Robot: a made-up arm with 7 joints. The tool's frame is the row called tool.
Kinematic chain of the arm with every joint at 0, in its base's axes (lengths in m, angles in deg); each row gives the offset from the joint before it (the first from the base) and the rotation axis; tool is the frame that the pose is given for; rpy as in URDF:
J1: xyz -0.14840 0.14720 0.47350 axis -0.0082 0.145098 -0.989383
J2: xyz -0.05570 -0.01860 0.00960 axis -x
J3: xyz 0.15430 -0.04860 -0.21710 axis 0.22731 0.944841 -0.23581
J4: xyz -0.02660 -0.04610 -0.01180 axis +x
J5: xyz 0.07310 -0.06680 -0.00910 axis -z
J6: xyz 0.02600 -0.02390 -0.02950 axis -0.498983 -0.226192 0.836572
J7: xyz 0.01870 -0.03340 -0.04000 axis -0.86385 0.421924 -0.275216
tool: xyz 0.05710 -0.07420 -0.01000 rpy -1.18 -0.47 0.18
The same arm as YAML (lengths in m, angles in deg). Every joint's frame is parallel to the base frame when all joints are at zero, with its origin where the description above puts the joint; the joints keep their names.
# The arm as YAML. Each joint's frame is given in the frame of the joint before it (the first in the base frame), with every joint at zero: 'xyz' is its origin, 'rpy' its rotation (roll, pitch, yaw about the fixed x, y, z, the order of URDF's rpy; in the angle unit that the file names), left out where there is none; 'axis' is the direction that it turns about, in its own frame. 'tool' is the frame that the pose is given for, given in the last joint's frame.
units:
  length: m
  angle: deg
joints:
  - name: J1
    type: revolute
    origin:
      xyz: [-0.1484, 0.1472, 0.4735]
    axis: [-0.0082, 0.145098, -0.989383]
  - name: J2
    type: revolute
    origin:
      xyz: [-0.0557, -0.0186, 0.0096]
    axis: "-x"
  - name: J3
    type: revolute
    origin:
      xyz: [0.1543, -0.0486, -0.2171]
    axis: [0.22731, 0.944841, -0.23581]
  - name: J4
    type: revolute
    origin:
      xyz: [-0.0266, -0.0461, -0.0118]
    axis: "+x"
  - name: J5
    type: revolute
    origin:
      xyz: [0.0731, -0.0668, -0.0091]
    axis: "-z"
  - name: J6
    type: revolute
    origin:
      xyz: [0.026, -0.0239, -0.0295]
    axis: [-0.498983, -0.226192, 0.836572]
  - name: J7
    type: revolute
    origin:
      xyz: [0.0187, -0.0334, -0.04]
    axis: [-0.86385, 0.421924, -0.275216]
tool:
  origin:
    xyz: [0.0571, -0.0742, -0.01]
    rpy: [-1.18, -0.47, 0.18]

